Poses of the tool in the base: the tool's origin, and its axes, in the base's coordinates. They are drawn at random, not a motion.
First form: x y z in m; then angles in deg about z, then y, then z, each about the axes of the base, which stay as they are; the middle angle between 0 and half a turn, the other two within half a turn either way.
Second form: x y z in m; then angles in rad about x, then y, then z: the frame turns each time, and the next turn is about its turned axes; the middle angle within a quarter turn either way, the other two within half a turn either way. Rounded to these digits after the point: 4 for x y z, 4 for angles.
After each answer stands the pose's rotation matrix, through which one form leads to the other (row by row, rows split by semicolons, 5 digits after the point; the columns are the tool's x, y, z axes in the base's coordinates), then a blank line. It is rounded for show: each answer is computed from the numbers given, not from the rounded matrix.
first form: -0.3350 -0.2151 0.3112 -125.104 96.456 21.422
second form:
-0.3350 -0.2151 0.3112 -1.8712 1.1811 -0.3336
0.35899 0.12440 0.92501; -0.73797 -0.56893 0.36292; 0.57142 -0.81292 -0.11244

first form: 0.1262 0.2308 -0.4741 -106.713 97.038 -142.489
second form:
0.1262 0.2308 -0.4741 1.7708 -0.9064 3.0082
-0.61114 -0.08202 -0.78726; 0.73827 0.29957 -0.60433; 0.28541 -0.95054 -0.12253

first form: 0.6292 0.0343 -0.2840 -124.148 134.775 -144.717
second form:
0.6292 0.0343 -0.2840 2.6144 -0.6181 -2.9545
-0.80077 0.15159 -0.57948; 0.44720 0.79491 -0.41004; 0.39848 -0.58749 -0.70432

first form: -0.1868 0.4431 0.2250 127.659 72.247 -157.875
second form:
-0.1868 0.4431 0.2250 0.8663 -1.0806 0.0138
0.47074 -0.00649 -0.88225; -0.66320 0.65689 -0.35869; 0.58187 0.75396 0.30491

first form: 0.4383 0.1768 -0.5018 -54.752 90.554 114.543
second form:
0.4383 0.1768 -0.5018 -1.5814 -0.4283 0.6108
0.74519 -0.52169 -0.41536; 0.33415 -0.24690 0.90961; -0.57709 -0.81662 -0.00967

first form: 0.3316 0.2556 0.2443 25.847 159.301 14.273
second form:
0.3316 0.2556 0.2443 -3.0487 0.3496 -2.9560
-0.92337 0.17336 0.34255; 0.21496 0.97273 0.08714; -0.31810 0.15410 -0.93545

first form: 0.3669 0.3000 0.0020 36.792 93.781 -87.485
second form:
0.3669 0.3000 0.0020 1.6369 0.0438 -0.9316
0.59602 0.80178 0.04379; 0.07904 -0.00432 -0.99686; -0.79907 0.59761 -0.06594

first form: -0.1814 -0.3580 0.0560 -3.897 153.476 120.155
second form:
-0.1814 -0.3580 0.0560 -2.7342 -0.2263 1.0234
0.50719 -0.83212 -0.22433; -0.73773 -0.55376 0.38614; -0.44554 -0.03035 -0.89475

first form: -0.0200 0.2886 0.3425 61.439 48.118 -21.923
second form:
-0.0200 0.2886 0.3425 0.3945 0.7624 0.5298
0.62402 -0.36545 0.69068; 0.69563 0.66244 -0.27797; -0.35595 0.65392 0.66760

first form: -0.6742 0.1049 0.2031 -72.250 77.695 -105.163
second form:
-0.6742 0.1049 0.2031 1.3485 -0.2584 -2.8895
-0.93623 0.24116 -0.25556; 0.18640 -0.27565 -0.94301; -0.29786 -0.93052 0.21312

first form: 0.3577 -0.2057 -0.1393 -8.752 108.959 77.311
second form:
0.3577 -0.2057 -0.1393 -1.9094 0.2093 1.4911
0.07791 -0.97508 0.20774; -0.34669 0.16887 0.92265; -0.93474 -0.14390 -0.32489

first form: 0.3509 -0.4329 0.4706 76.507 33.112 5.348
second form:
0.3509 -0.4329 0.4706 -0.0607 0.5751 1.4466
0.10395 -0.83269 0.54390; 0.98638 0.15640 0.05092; -0.12746 0.53120 0.83760

